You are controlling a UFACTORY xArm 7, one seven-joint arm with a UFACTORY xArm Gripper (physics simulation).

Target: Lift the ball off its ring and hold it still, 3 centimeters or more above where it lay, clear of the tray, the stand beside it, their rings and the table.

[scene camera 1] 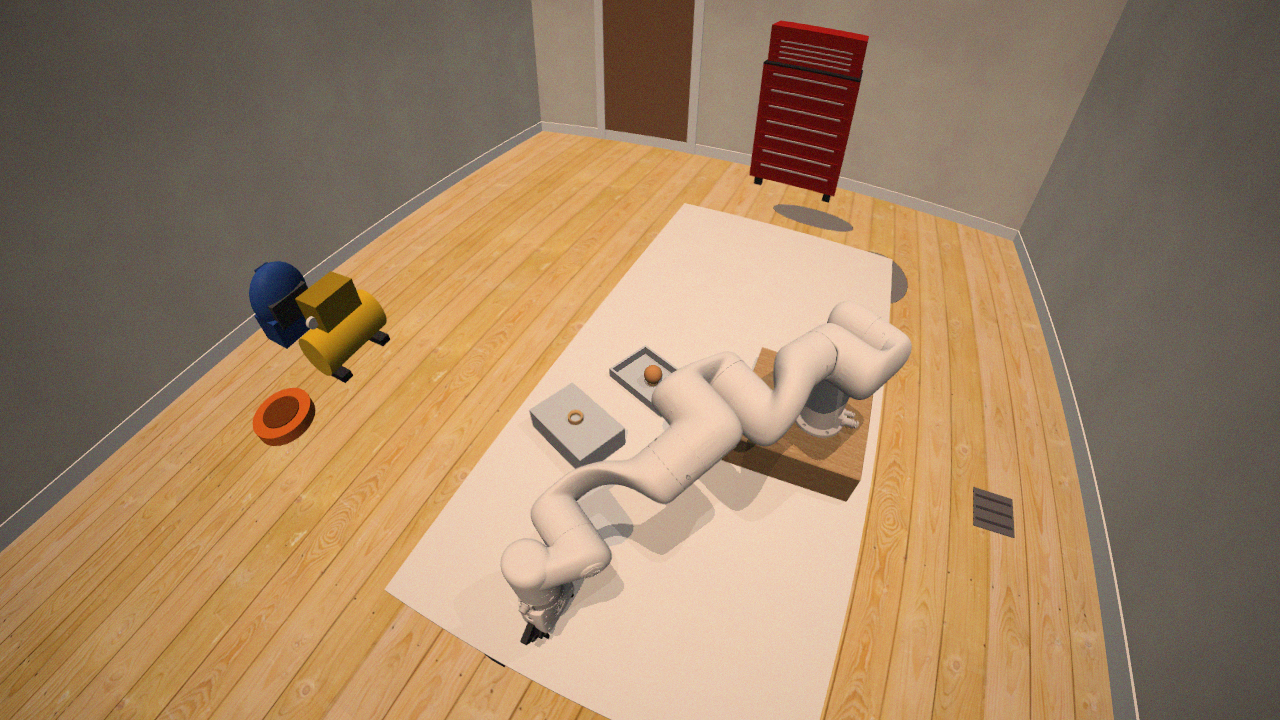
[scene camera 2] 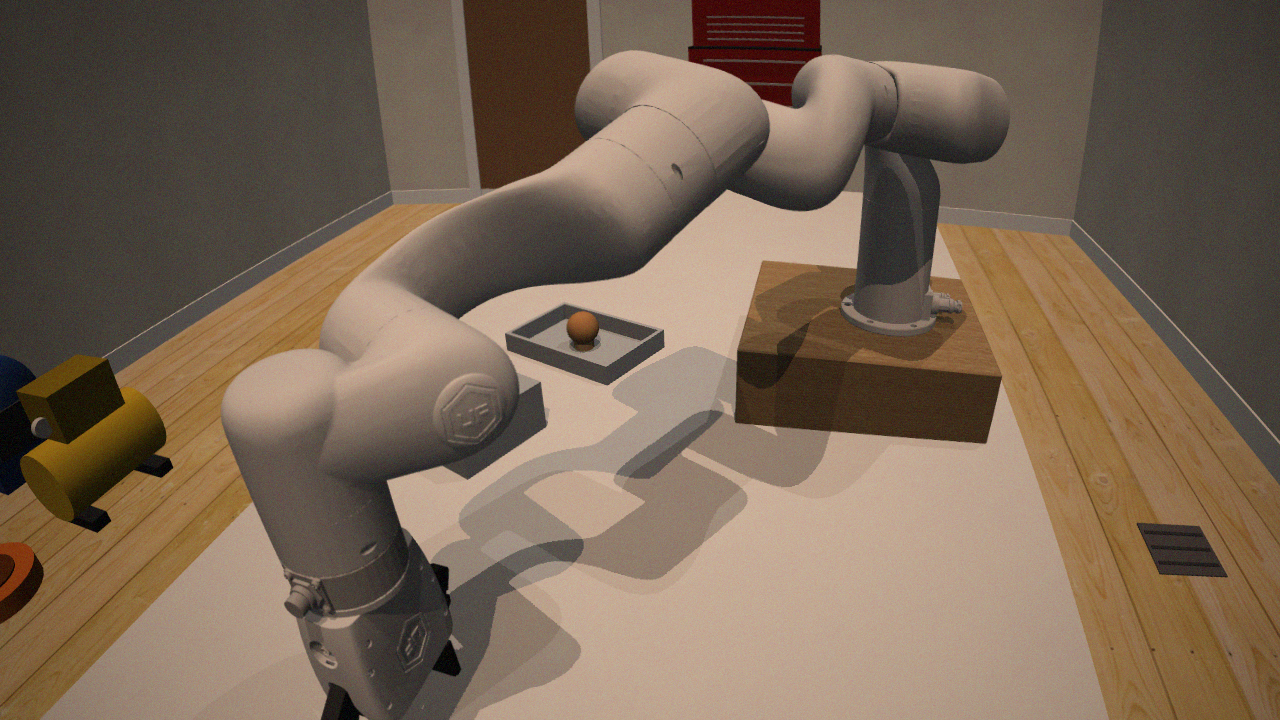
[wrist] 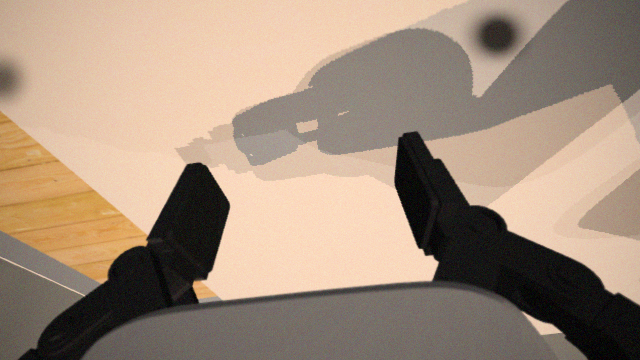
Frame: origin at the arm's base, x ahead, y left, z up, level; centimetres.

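Seen in the pictures: gripper, fingertip midpoint: [scene camera 1: 554,613] [scene camera 2: 416,715] [wrist: 305,171]; arm's base, link origin: [scene camera 1: 817,416] [scene camera 2: 888,315].
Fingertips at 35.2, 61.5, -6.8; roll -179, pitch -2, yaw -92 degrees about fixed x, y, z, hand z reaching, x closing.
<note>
Pixels of each thing's top centre, then the offset from my fingertips to it, as dx, dy, dz. "pt": a spot on its surface instead. Level surfaces: height alone.
- orange ball, top centre: [scene camera 2: 581,312] [scene camera 1: 653,367] +6.8, -63.7, +3.2
- shallow grey tray, top centre: [scene camera 2: 583,331] [scene camera 1: 653,375] +6.8, -63.7, +0.3
- empty tan ring, surface spot: [scene camera 1: 575,417] pt +16.7, -41.3, +3.8
- white table top, surface height: dz -2.5
An orange ball [scene camera 1: 653,374] [scene camera 2: 582,327] rests on its ring inside the shallow grey tray [scene camera 1: 627,380] [scene camera 2: 556,361]; the ring is mostly hidden under the ball. The grey stand [scene camera 1: 572,440] [scene camera 2: 529,413] is beside the tray, with an empty tan ring [scene camera 1: 575,417] on its top in scene camera 1; in scene camera 2 the arm hides most of the stand. My gripper [scene camera 1: 535,634] [wrist: 305,171] is open and empty, over the near end of the white table top, far from the ball, with the stand between them. In scene camera 2 its fingers are partly cut off at the bottom edge.
The arm's base stands on a wooden block [scene camera 1: 792,470] [scene camera 2: 863,398] to the right of the tray. The arm's links pass above the white table top [scene camera 1: 742,582] [scene camera 2: 805,573], close beside the stand and tray in scene camera 1. A yellow compressor [scene camera 1: 344,333] [scene camera 2: 93,452] is off to the left.
</note>
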